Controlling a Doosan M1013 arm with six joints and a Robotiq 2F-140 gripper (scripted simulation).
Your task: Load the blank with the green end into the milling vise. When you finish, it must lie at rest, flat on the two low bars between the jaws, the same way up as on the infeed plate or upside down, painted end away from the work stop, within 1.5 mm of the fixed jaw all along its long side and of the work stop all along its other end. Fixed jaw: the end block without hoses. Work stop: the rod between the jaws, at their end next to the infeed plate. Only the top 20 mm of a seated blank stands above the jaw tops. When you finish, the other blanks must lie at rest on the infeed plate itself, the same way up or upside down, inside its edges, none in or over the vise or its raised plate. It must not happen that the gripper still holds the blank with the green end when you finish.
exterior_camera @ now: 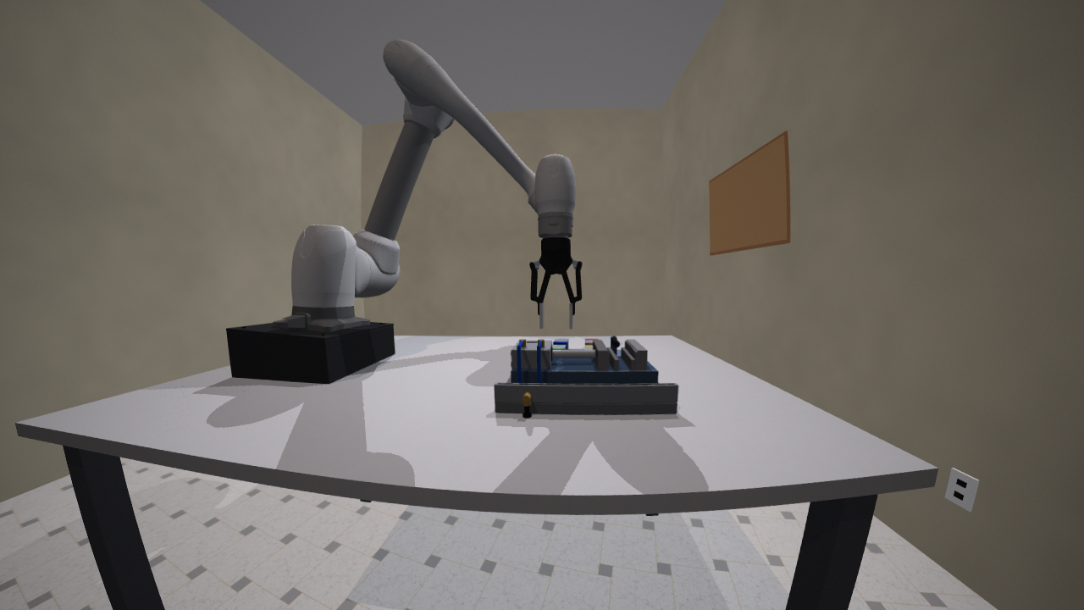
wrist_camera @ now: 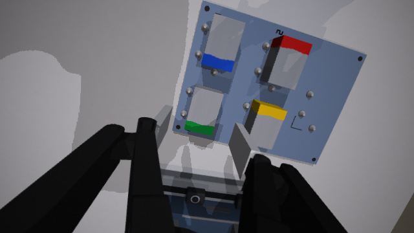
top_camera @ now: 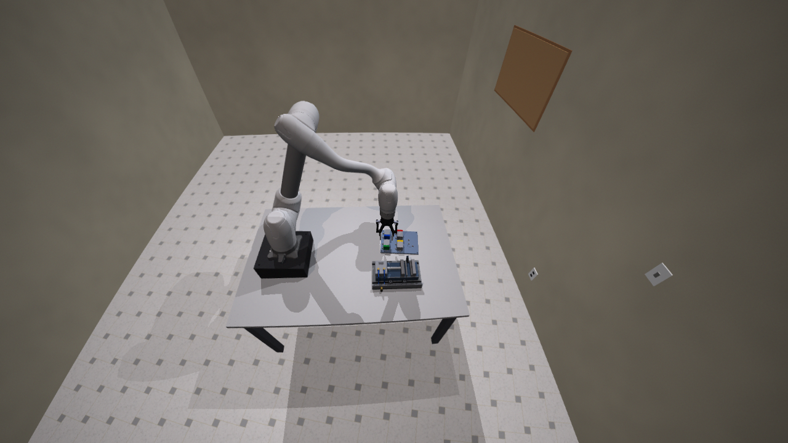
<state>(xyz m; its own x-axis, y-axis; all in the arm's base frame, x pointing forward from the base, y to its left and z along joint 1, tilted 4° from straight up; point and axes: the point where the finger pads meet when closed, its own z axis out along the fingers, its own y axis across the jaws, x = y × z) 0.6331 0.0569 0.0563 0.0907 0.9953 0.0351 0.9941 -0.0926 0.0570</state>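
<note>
The green-ended blank is 10 cm below my hand. The rest, counted from my hand: blue infeed plate: 12 cm below, 10 cm ahead, 4 cm to the left; blue-ended blank: 10 cm below, 9 cm to the left, 1 cm ahead; blank with yellow end: 10 cm below, 9 cm ahead, 1 cm to the right.
</note>
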